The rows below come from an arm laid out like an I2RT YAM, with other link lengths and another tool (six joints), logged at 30 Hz.
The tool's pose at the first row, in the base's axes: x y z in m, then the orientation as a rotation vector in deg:
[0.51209 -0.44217 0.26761 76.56 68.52 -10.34]
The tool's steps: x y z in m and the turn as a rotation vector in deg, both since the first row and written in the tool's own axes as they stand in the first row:
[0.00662 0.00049 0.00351 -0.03 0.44 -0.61]
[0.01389 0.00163 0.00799 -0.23 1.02 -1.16]
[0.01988 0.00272 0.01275 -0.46 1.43 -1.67]
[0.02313 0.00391 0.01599 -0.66 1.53 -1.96]
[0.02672 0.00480 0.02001 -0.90 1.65 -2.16]
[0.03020 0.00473 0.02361 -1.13 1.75 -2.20]
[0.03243 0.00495 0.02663 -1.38 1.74 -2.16]
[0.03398 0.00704 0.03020 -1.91 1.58 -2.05]
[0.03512 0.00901 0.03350 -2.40 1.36 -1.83]
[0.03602 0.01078 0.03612 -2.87 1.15 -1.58]
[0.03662 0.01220 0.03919 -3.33 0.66 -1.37]
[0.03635 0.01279 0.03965 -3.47 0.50 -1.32]
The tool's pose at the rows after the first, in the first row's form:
[0.51734 -0.44148 0.26228 76.28 69.31 -10.47]
[0.52387 -0.44103 0.25668 75.92 70.16 -10.37]
[0.52994 -0.44148 0.25193 75.51 70.84 -10.32]
[0.53403 -0.44206 0.24959 75.19 71.11 -10.34]
[0.53848 -0.44319 0.24664 74.89 71.33 -10.26]
[0.54199 -0.44434 0.24325 74.69 71.43 -10.08]
[0.54481 -0.44556 0.24109 74.49 71.38 -9.90]
[0.54895 -0.44699 0.24051 74.06 71.14 -9.60]
[0.55267 -0.44845 0.24022 73.71 70.77 -9.28]
[0.55577 -0.44955 0.24012 73.40 70.40 -8.95]
[0.55874 -0.45127 0.23992 73.01 69.81 -8.83]
[0.55929 -0.45159 0.24039 72.88 69.64 -8.82]

